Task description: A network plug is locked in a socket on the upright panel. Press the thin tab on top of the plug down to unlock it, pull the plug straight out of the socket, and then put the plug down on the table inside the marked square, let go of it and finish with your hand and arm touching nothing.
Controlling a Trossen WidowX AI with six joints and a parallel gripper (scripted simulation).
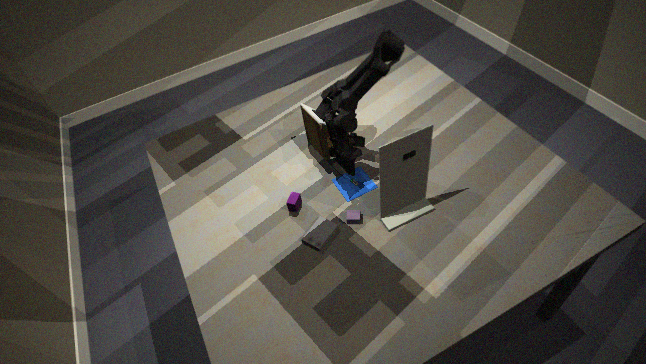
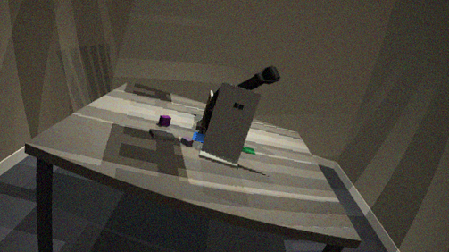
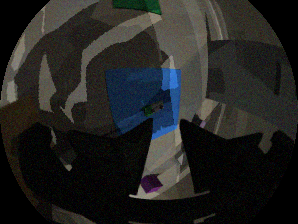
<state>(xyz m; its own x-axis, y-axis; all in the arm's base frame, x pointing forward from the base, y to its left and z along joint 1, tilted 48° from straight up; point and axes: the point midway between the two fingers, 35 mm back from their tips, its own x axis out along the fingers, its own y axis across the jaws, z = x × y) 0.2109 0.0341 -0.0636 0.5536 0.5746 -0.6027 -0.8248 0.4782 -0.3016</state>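
Now: the network plug 3 cm below my gripper tip, 1 cm to the left of it and 1 cm ahead of it. Round my gripper tip: blue marked square (4 cm below, 1 cm ahead); then green flat piece (21 cm to the left, 4 cm below); then flat grey plate (20 cm to the right, 12 cm ahead, 3 cm below).
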